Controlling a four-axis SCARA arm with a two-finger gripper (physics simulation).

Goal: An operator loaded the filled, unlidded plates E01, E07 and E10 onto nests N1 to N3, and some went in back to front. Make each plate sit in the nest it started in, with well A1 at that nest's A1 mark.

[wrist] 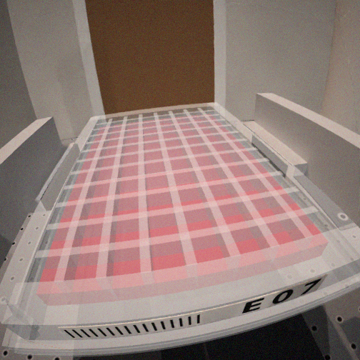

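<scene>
Plate E07 (165,185) fills the middle of the wrist view. It is clear and unlidded, with a grid of wells holding pink-red liquid. Its near end wall carries a label with a barcode and the black text E07, facing the camera. My gripper (158,120) is shut on this plate, one finger pad against each long side. The perforated deck shows below the plate's edges, and the plate appears raised above it. No A1 mark can be made out. Plates E01 and E10 do not show.
The perforated deck (21,260) shows at the lower left and lower right. A black surface (225,349) shows below the plate's near end. Behind the plate stand a brown panel (155,55) and grey walls (275,50).
</scene>
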